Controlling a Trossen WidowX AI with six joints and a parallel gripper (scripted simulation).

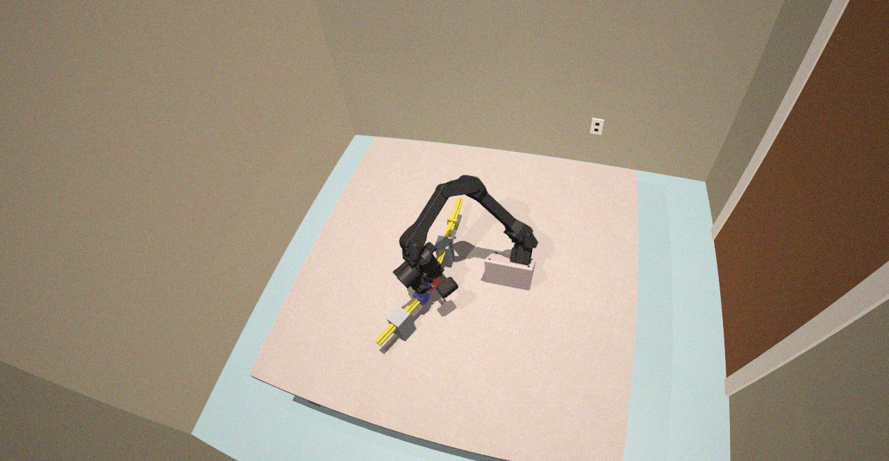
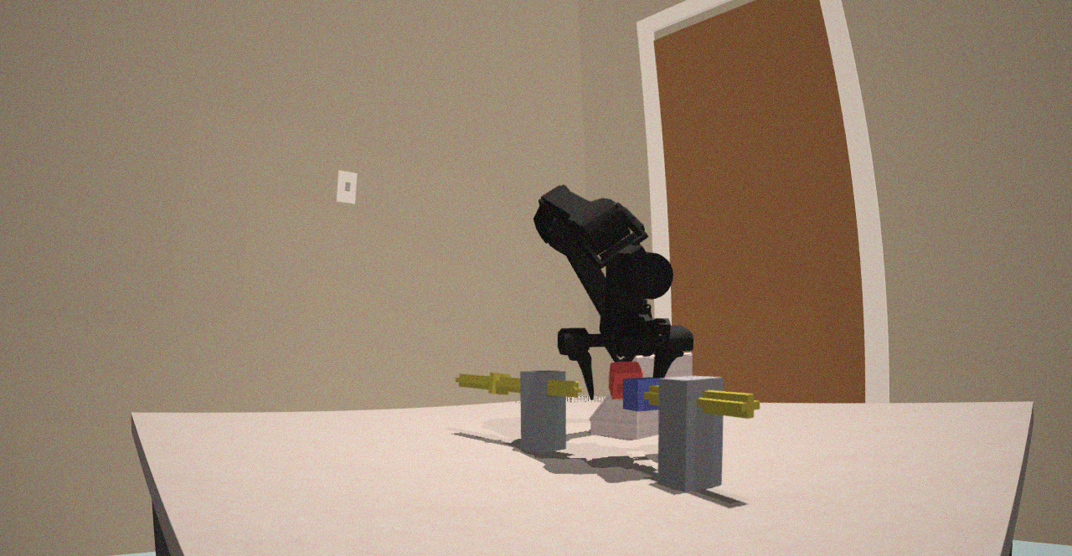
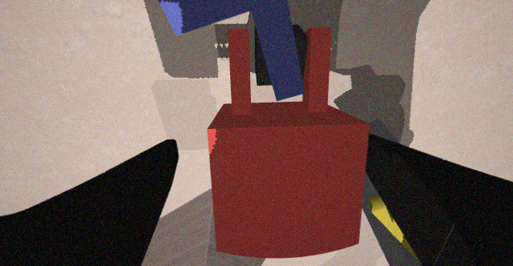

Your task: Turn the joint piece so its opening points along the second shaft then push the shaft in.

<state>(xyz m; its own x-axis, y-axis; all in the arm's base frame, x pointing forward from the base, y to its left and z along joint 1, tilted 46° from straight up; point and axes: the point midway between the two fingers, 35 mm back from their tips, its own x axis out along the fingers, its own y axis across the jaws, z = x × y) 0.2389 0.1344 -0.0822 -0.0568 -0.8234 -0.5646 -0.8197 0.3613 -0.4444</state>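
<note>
Now: gripper tip 3 cm below the red joint piece, 2 cm to the right of it and 1 cm short of it.
</note>
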